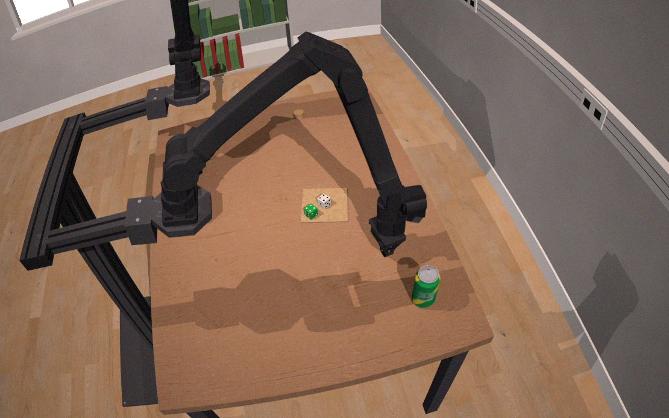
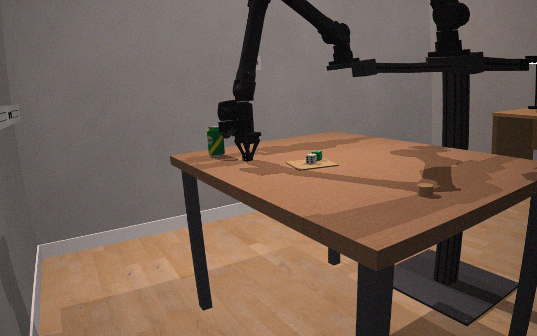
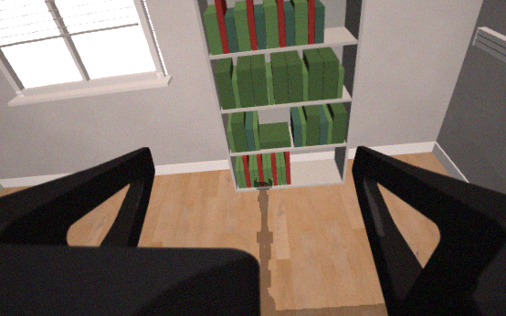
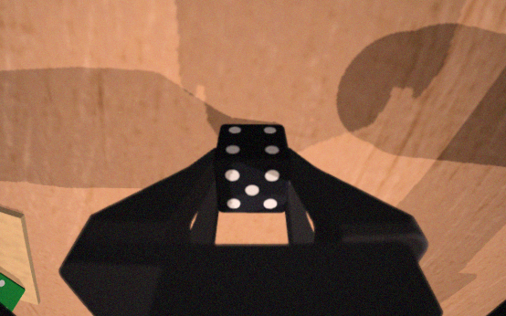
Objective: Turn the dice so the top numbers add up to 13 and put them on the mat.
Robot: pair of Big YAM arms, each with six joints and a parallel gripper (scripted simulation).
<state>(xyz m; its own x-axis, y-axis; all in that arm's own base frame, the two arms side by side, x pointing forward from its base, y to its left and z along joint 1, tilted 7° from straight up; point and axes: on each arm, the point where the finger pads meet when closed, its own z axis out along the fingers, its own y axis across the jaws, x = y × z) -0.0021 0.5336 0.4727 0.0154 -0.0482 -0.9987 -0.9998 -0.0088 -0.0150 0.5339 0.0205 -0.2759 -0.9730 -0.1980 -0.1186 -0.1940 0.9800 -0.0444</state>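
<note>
Right now my right hand is 130 mm past the mat, 230 mm to the right of it and 10 mm above it. From my right hand the other things lie so: green die (180 mm behind, 190 mm to the left); small wooden cylinder (130 mm behind, 710 mm to the left).
</note>
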